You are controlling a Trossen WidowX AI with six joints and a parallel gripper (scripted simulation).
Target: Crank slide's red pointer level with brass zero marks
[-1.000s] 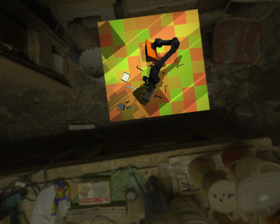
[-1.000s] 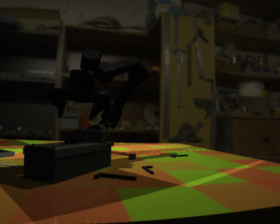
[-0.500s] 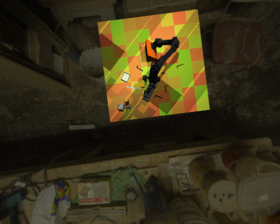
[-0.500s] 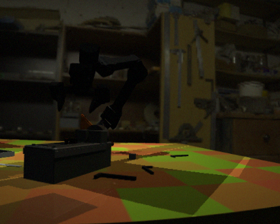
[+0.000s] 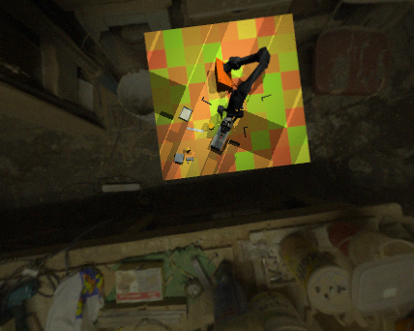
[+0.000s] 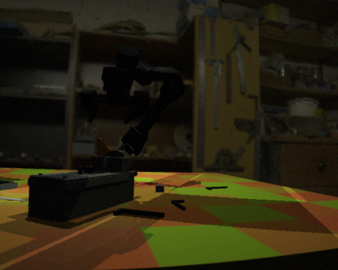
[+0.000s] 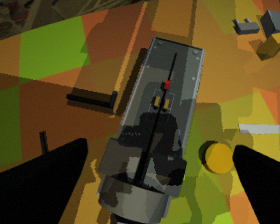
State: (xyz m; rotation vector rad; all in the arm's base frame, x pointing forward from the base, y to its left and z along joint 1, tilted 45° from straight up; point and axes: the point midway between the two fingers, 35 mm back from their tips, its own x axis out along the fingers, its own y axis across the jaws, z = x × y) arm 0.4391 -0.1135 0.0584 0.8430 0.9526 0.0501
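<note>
Now: gripper tip 130 mm above the brown crank handle, 80 mm past it and 70 mm to the right of it. Also, from my gripper tip: yellow disc 190 mm below, 120 mm to the right, 20 mm behind; red pointer 110 mm below, 90 mm ahead, 50 mm to the right; small cube 180 mm below, 170 mm to the left, 160 mm behind.
</note>
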